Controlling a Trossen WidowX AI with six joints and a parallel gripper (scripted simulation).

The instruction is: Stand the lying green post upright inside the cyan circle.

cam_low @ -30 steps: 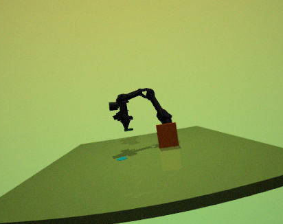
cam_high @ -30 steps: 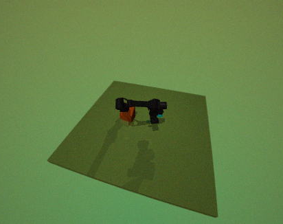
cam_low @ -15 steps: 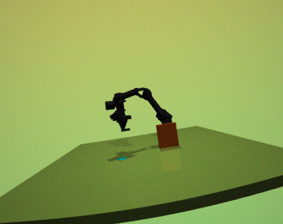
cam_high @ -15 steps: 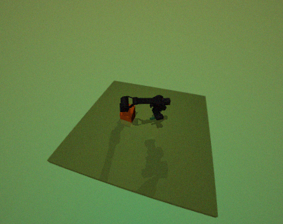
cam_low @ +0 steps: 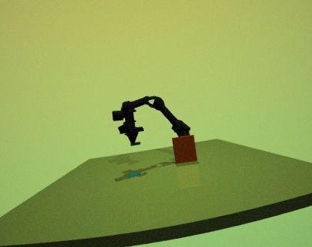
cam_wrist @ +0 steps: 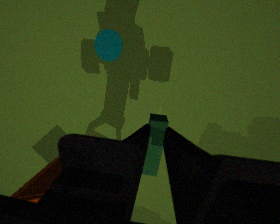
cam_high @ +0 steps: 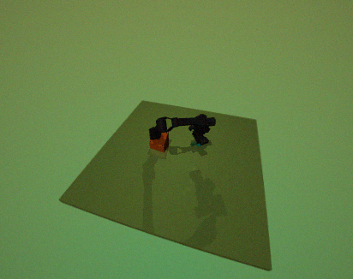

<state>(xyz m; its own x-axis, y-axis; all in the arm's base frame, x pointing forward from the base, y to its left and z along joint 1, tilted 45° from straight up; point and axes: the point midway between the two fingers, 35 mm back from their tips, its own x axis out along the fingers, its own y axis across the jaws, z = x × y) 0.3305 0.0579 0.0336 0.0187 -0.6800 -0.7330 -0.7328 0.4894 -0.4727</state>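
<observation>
My gripper tip is 1 cm past the cyan circle, 15 cm to the right of it and 15 cm above it. From my gripper tip the other things lie so: green post: 1 cm behind, 2 cm to the right.
</observation>
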